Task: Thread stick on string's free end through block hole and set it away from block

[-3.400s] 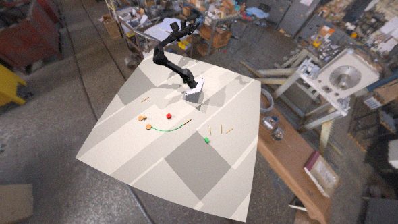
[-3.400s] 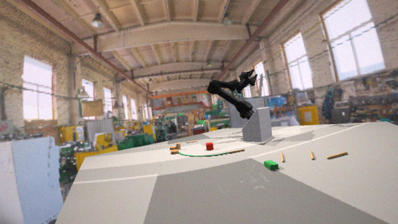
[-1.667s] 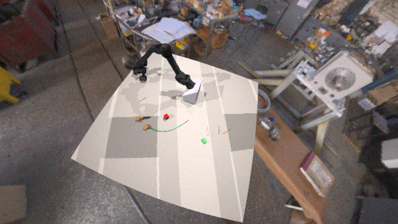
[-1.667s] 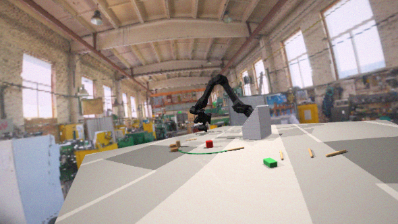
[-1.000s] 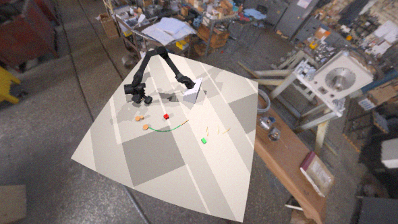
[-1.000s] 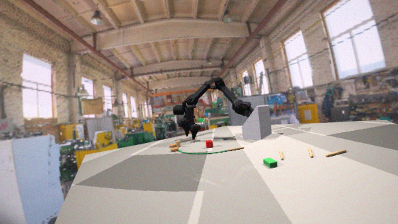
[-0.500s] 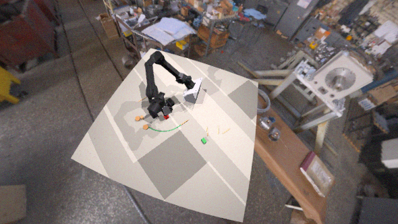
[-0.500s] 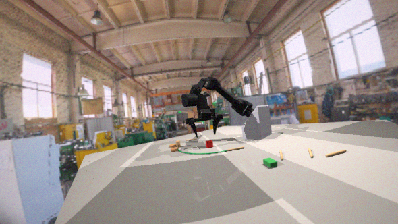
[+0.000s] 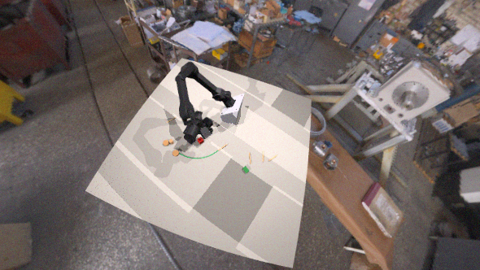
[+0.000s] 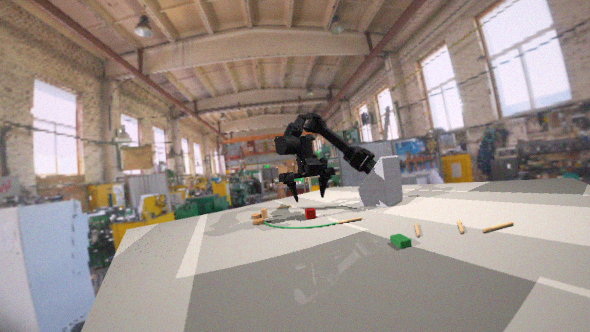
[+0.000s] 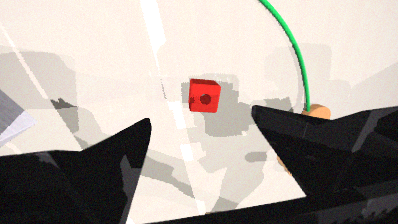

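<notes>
My gripper tip is now 1 cm short of the small red block and 4 cm above it. Also, from my gripper tip: wooden peg: 10 cm ahead, 16 cm to the right, 4 cm below; then small green block: 6 cm ahead, 35 cm to the left, 5 cm below.
</notes>
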